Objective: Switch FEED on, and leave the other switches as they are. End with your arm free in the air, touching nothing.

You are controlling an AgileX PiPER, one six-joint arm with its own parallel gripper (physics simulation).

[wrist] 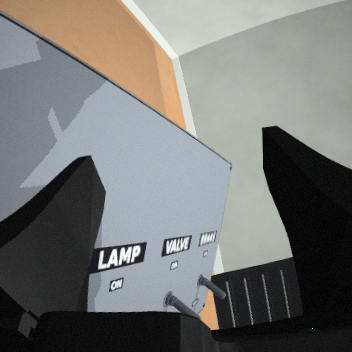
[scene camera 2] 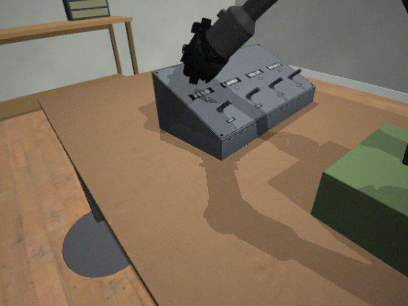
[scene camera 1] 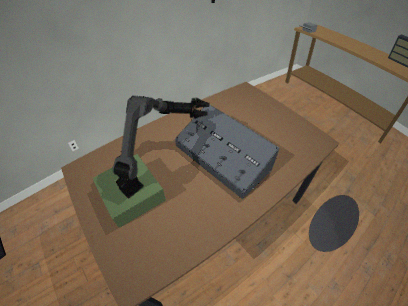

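Observation:
The grey sloped panel (scene camera 1: pixel 255 145) (scene camera 2: pixel 172 107) (wrist: pixel 165 165) carries four switches. The FEED switch lever (scene camera 1: pixel 189 134) (scene camera 2: pixel 224 106) leans toward its OFF label (scene camera 2: pixel 230 120); it does not show in the wrist view. The LAMP lever (scene camera 1: pixel 203 147) (scene camera 2: pixel 253 93), VALVE lever (scene camera 1: pixel 222 158) (scene camera 2: pixel 276 84) (wrist: pixel 180 304) and BRAKE lever (scene camera 1: pixel 242 172) (scene camera 2: pixel 295 75) (wrist: pixel 213 287) lean the same way in scene camera 2. My gripper (scene camera 1: pixel 208 108) (scene camera 2: pixel 194 56) (wrist: pixel 177 161) is open and empty, above the panel's upper part at the FEED end, apart from the FEED lever.
The arm stands on a green block (scene camera 1: pixel 140 202) (scene camera 2: pixel 370 185) on the brown table (scene camera 1: pixel 200 215) (scene camera 2: pixel 175 210). A wooden side bench (scene camera 1: pixel 350 46) (scene camera 2: pixel 50 28) stands beyond the table. A dark round disc (scene camera 1: pixel 334 223) (scene camera 2: pixel 95 247) is at floor level beside the table.

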